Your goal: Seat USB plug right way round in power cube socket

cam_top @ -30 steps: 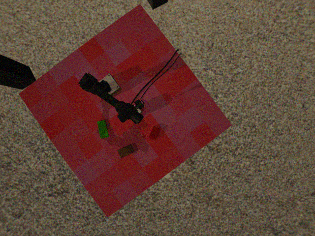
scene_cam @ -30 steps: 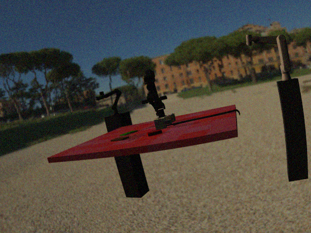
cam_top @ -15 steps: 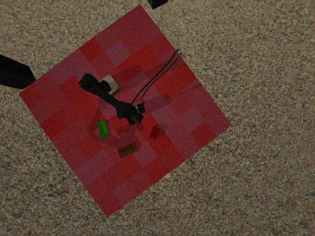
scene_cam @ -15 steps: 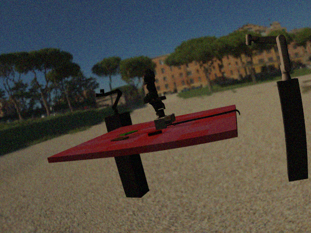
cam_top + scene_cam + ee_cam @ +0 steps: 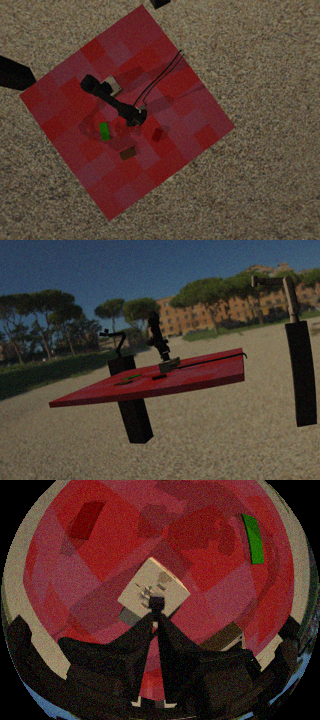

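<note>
Right now my gripper tip is 2 cm above the USB plug. From my gripper tip the other things lie so: brown block: 24 cm ahead, 22 cm to the right, 13 cm below; then dark red block: 22 cm ahead, 12 cm below, 6 cm to the left; then green block: 30 cm to the right, 13 cm below, 1 cm behind.
</note>
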